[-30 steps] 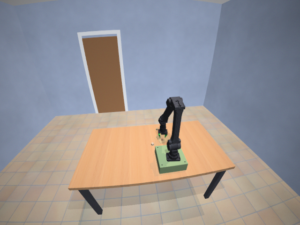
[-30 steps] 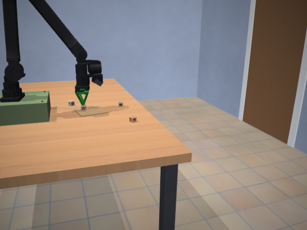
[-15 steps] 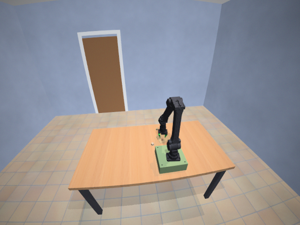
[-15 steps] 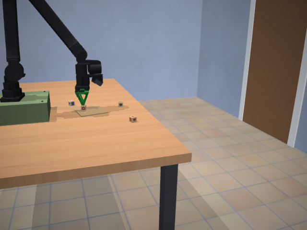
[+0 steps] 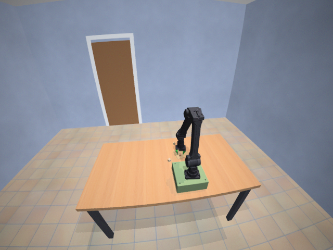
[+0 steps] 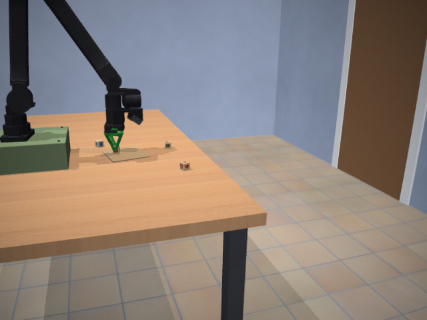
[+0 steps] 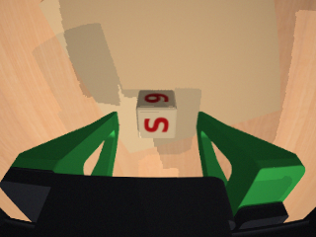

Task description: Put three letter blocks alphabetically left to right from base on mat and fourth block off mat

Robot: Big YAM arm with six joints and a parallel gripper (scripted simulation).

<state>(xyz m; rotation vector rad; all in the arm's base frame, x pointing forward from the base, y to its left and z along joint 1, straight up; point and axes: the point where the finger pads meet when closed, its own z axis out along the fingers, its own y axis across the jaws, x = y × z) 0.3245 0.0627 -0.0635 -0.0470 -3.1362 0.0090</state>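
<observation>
Now: the tan mat 4 cm ahead of my hand, 2 cm to the right of it and 3 cm below it.
</observation>
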